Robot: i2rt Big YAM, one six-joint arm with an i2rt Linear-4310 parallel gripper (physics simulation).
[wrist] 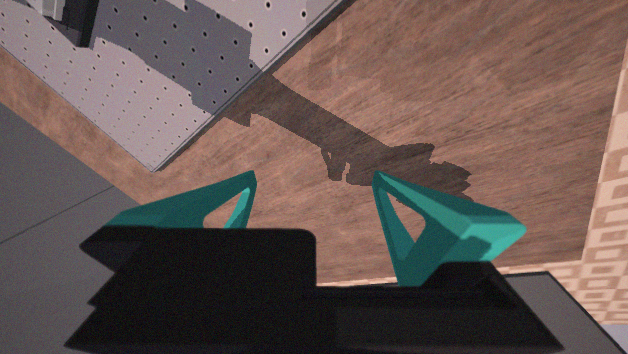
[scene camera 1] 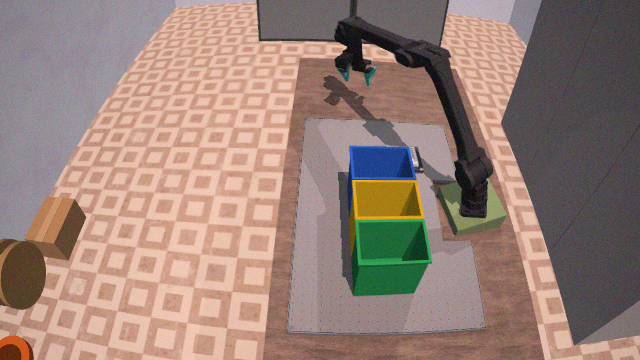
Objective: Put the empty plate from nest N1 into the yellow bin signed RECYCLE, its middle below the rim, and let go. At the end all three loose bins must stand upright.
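Places are measured from the arm's base along level axes (x left, y back, z up), in centimetres.
Where they show: gripper, fingertip midpoint: [wrist: 314,177] [scene camera 1: 357,83]; arm's base at its link origin: [scene camera 1: 473,202].
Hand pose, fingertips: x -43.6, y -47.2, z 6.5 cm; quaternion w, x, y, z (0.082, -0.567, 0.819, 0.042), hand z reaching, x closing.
Things, the pixels of their centre, and the offset from my fingertips. Level surfaces: height alone.
- yellow bin at the middle of its body: [scene camera 1: 383,219] dz -1.2, dx +61.4, dy +18.2 cm
- blue bin at the middle of its body: [scene camera 1: 378,183] dz -1.2, dx +48.5, dy +14.9 cm
- green bin at the middle of its body: [scene camera 1: 387,260] dz -1.2, dx +74.2, dy +21.5 cm
- perforated grey board at its surface level: dz -10.2 cm
- wooden table at its surface level: dz -11.5 cm
My gripper [scene camera 1: 357,82] [wrist: 314,177] is open and empty, its teal fingertips apart above the far end of the wooden table, beyond the grey board. The yellow bin [scene camera 1: 387,199] stands upright between the blue bin [scene camera 1: 382,162] and the green bin [scene camera 1: 385,277], which also stand upright. No RECYCLE sign can be read from here. A small black-and-white item [scene camera 1: 416,159] [wrist: 80,22] sits just right of the blue bin in the scene view and at the top left in the wrist view. I cannot tell whether it is nest N1 or holds the plate.
The perforated grey board [scene camera 1: 320,300] [wrist: 125,110] lies on the wooden table [scene camera 1: 410,97] [wrist: 475,75]. The arm's base stands on a green block [scene camera 1: 492,215] right of the bins. Dark cabinets [scene camera 1: 305,20] stand beyond the table. A cardboard box [scene camera 1: 62,227] is on the floor at left.
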